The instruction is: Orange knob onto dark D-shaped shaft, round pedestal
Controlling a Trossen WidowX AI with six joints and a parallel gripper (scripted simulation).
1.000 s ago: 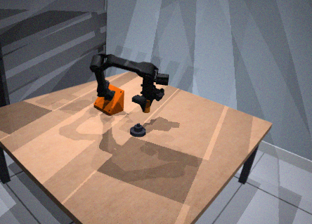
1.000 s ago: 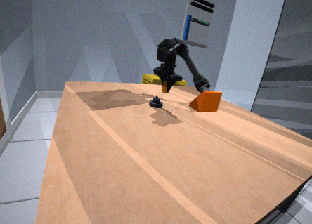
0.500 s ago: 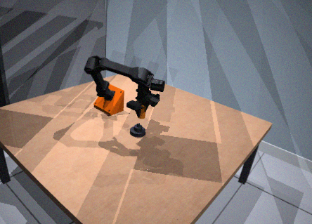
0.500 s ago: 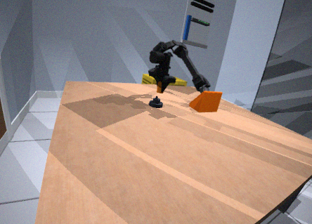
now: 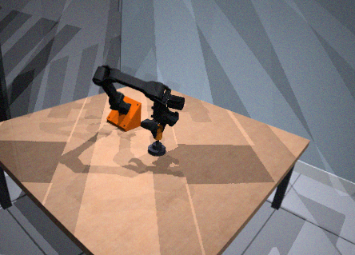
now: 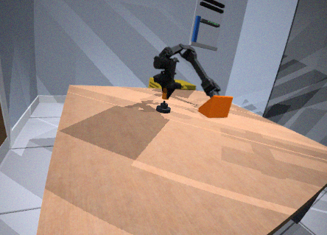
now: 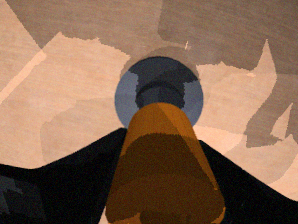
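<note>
My gripper tip is 5 cm above the round pedestal. The rest, counted from my gripper tip: orange knob: 2 cm above.
</note>
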